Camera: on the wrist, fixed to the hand. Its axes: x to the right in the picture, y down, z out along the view.
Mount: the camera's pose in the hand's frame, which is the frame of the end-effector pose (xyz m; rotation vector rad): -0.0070 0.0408 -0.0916 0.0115 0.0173 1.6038
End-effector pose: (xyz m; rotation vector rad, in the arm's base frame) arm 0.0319 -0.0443 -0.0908 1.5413 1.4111 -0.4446
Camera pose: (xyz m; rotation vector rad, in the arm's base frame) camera 0.0371 0.0324 -0.0260 2.1172 -0.1210 0.5451
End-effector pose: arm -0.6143 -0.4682 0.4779 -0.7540 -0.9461 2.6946
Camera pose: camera -0.5609 -0.4536 0.3940 0.9626 0.0786 -1.6304
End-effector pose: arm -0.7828 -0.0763 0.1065 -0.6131 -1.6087 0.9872
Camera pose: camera -0.6975 -0.0349 0.0733 -1.9893 -0.8327 2.0370
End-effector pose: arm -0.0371 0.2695 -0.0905 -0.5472 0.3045 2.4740
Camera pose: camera -0.0270 0.2029 -0.1651 0.1629 -0.5745 -2.0920
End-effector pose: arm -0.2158 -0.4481 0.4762 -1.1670 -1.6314 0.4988
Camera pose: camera -0.1156 -0.4558 0.4767 -2.2841 -0.3268 1.4193
